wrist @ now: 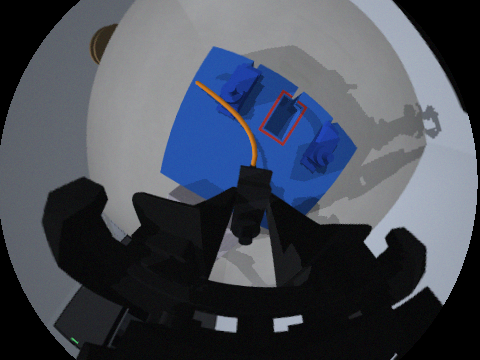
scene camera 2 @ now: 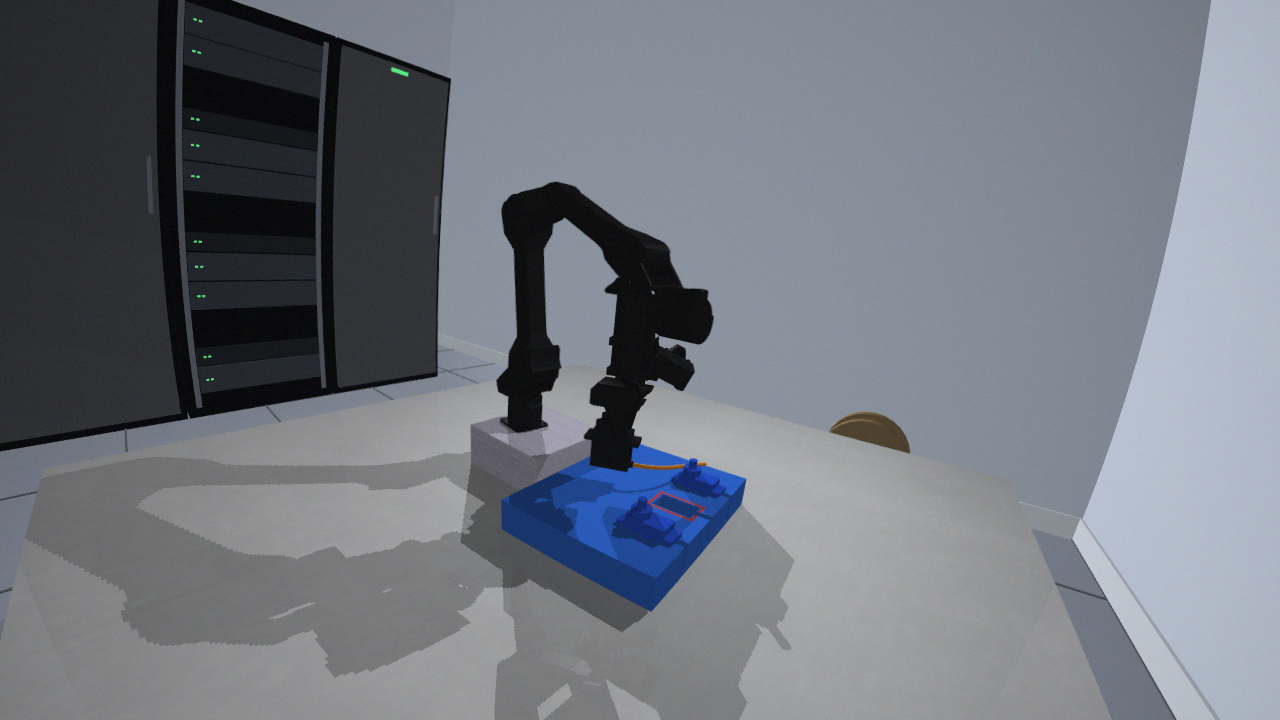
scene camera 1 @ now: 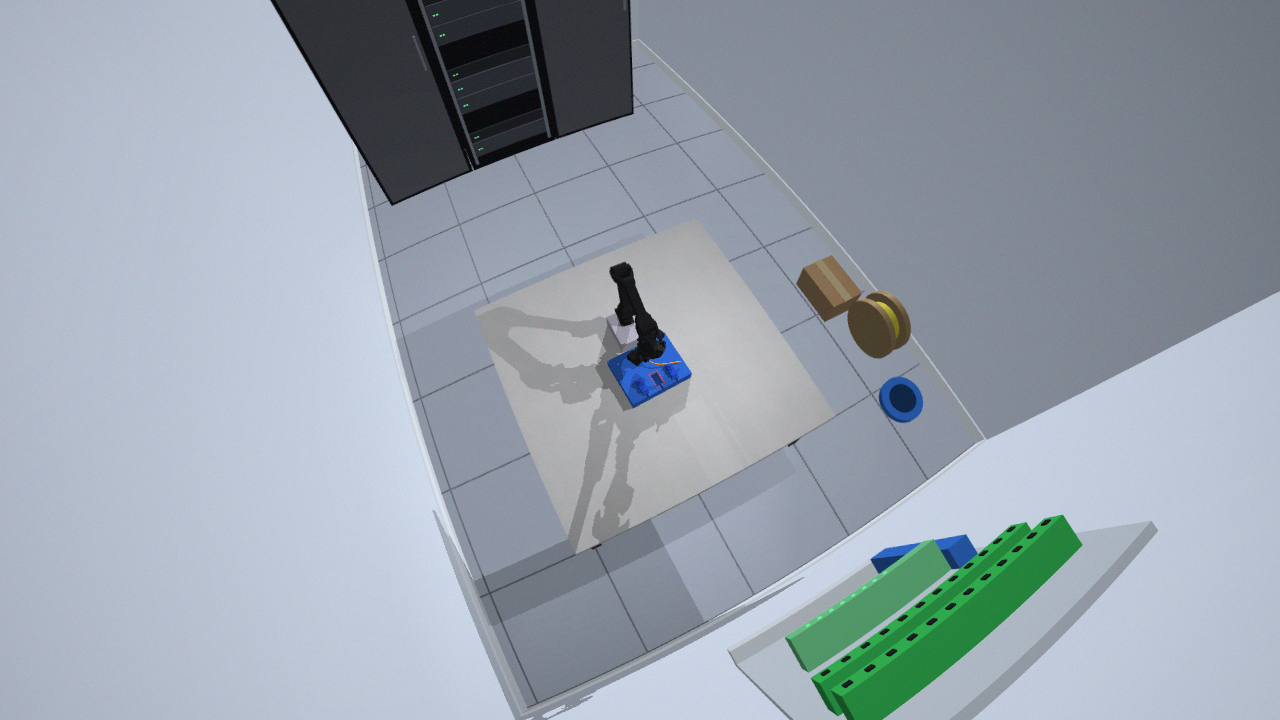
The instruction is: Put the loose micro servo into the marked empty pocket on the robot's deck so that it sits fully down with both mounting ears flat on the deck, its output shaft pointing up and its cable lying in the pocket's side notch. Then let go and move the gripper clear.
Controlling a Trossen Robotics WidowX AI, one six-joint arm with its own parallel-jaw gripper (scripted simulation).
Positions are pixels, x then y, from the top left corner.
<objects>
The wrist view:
my gripper: 251, 194
dark micro servo: 252, 192
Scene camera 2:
my gripper: 623, 437
dark micro servo: 606, 451
</objects>
